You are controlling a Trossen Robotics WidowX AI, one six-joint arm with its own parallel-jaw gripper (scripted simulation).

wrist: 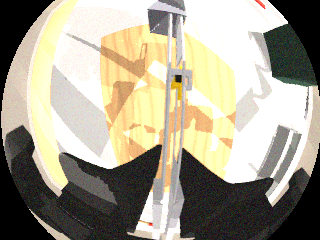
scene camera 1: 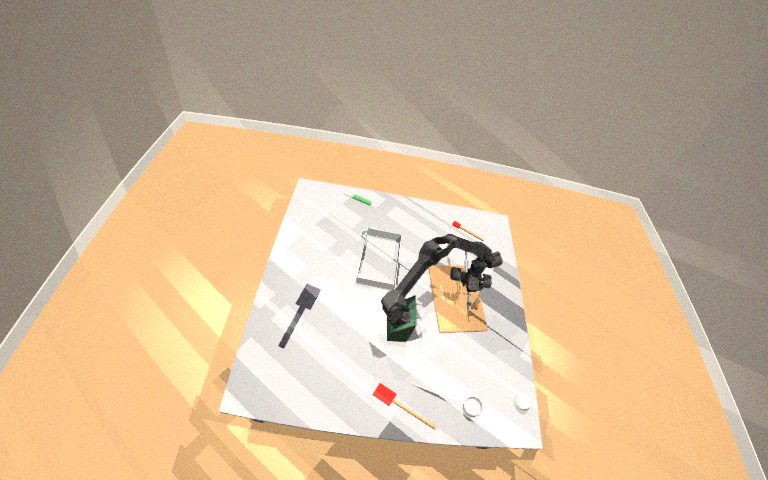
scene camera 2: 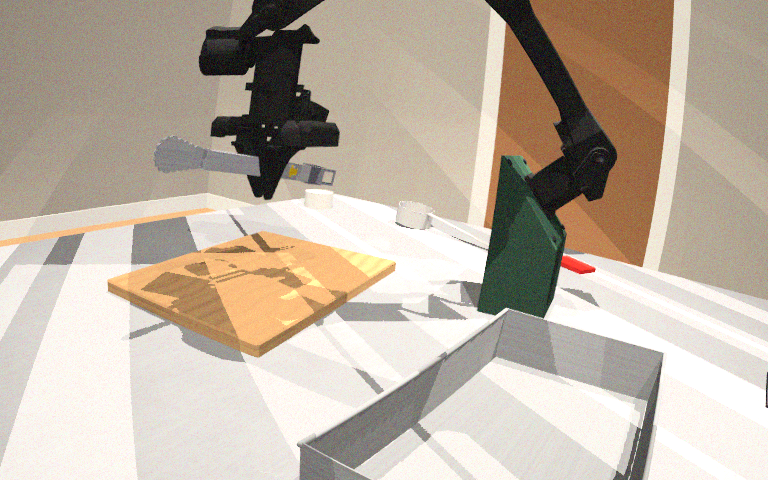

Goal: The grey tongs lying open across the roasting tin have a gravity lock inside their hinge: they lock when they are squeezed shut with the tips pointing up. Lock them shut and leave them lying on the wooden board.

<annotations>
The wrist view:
my gripper: 170, 150
wooden board: 133, 62
roasting tin: 284, 148
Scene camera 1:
wooden board: 449, 297
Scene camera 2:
my gripper: 262, 198
wooden board: 252, 293
roasting tin: 520, 390
</annotations>
